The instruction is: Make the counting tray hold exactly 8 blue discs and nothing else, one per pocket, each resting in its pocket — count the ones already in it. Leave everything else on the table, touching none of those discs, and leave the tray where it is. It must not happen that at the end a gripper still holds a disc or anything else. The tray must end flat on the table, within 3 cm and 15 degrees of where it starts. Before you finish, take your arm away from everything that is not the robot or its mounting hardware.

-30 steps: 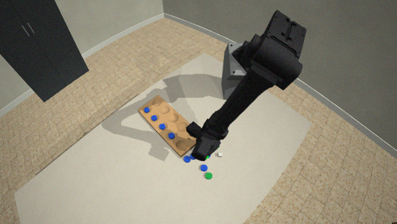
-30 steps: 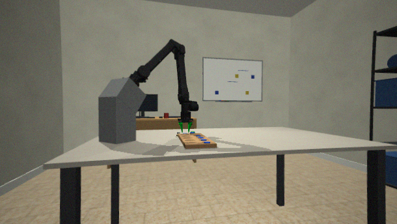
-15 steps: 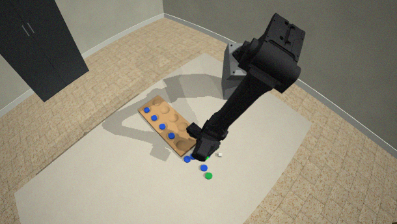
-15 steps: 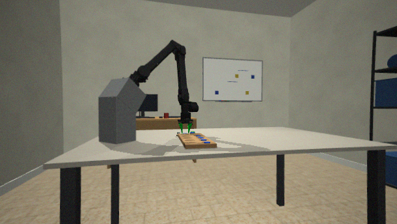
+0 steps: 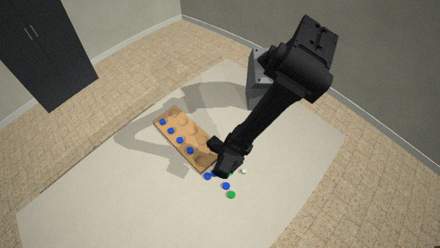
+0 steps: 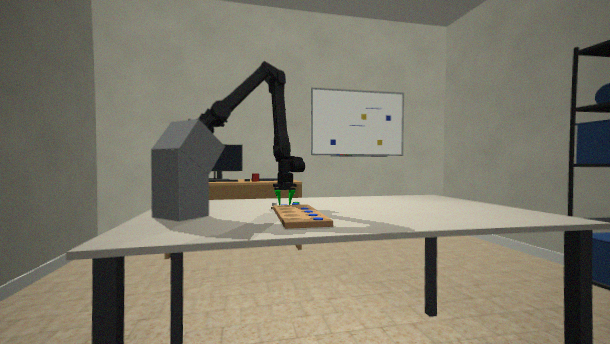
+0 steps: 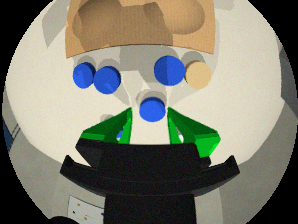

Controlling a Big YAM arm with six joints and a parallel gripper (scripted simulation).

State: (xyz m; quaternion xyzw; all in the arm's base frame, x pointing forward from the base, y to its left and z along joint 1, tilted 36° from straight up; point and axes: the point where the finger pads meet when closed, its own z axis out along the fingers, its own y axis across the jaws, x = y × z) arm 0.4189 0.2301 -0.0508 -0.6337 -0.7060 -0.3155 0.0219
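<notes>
Now: the small white cube 50 mm behind my hand, 40 mm to the left of it and 10 mm below it. From my hand the other things lie so: wooden counting tray 70 mm ahead, 260 mm to the right, 10 mm below; green disc 50 mm ahead, 90 mm to the left, 10 mm below; tan disc 40 mm behind, 60 mm to the right, 10 mm below.
</notes>
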